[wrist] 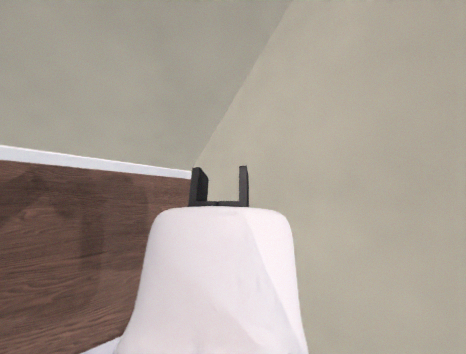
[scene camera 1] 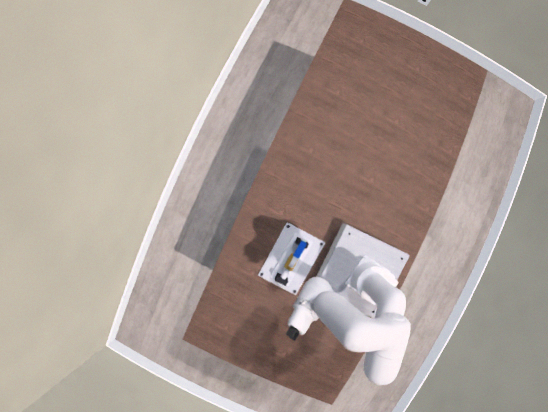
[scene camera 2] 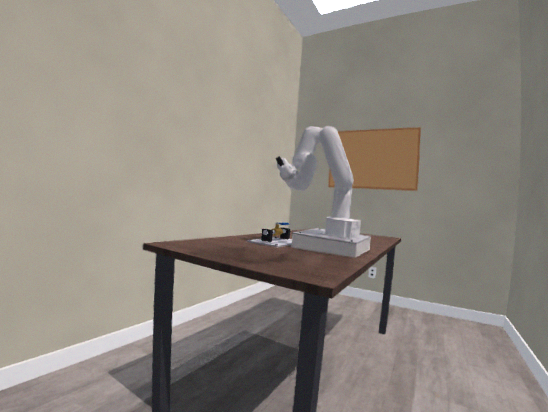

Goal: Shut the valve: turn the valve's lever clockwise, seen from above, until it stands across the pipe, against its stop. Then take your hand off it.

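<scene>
The valve has a yellow body (scene camera 1: 290, 263) (scene camera 2: 278, 231) on a pipe between black end blocks (scene camera 1: 281, 280) (scene camera 2: 267, 234), on a white plate (scene camera 1: 315, 254) (scene camera 2: 272, 243) with dark corner screws. Its blue lever (scene camera 1: 300, 249) (scene camera 2: 283, 224) lies along the pipe, pointing to the upper-right block in the first scene view. My gripper (scene camera 1: 293, 333) (scene camera 2: 279, 160) (wrist: 220, 169) is high above the table, away from the valve and off its lower end in the first scene view. Its black finger bases meet; it is shut, with an empty gap between the finger tips. The valve does not show in the wrist view.
The arm's white base box (scene camera 1: 380, 245) (scene camera 2: 330, 244) stands on the brown table (scene camera 1: 380, 125) (scene camera 2: 225, 252) (wrist: 65, 240), close beside the valve plate. The arm's elbow and forearm bend out over the table's lower end in the first scene view. Walls stand around the table.
</scene>
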